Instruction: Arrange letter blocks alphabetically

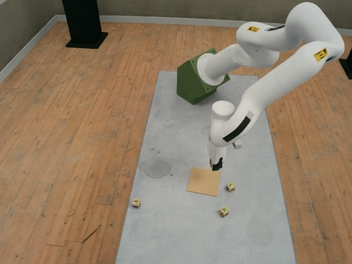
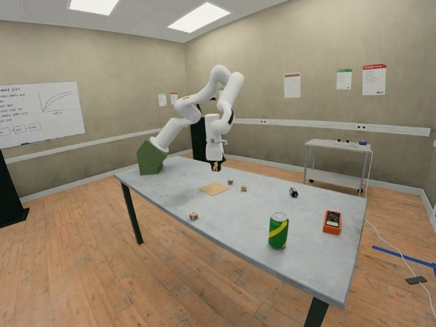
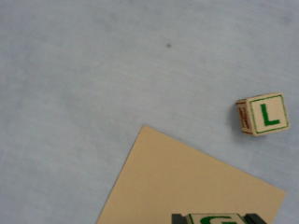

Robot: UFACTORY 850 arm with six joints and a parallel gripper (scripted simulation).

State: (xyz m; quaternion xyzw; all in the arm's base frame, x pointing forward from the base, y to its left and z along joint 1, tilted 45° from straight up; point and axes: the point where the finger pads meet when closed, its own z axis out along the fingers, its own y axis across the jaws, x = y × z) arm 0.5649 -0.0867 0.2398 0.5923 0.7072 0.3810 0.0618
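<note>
Right now my hand is 12 cm above the tan square mat, 4 cm to the left of it and 1 cm short of it. Also, from my hand: block marked 4 (31 cm to the right, 18 cm ahead, 11 cm below); then green can (55 cm ahead, 22 cm to the right, 6 cm below); then small black object (43 cm ahead, 17 cm to the left, 11 cm below).
</note>
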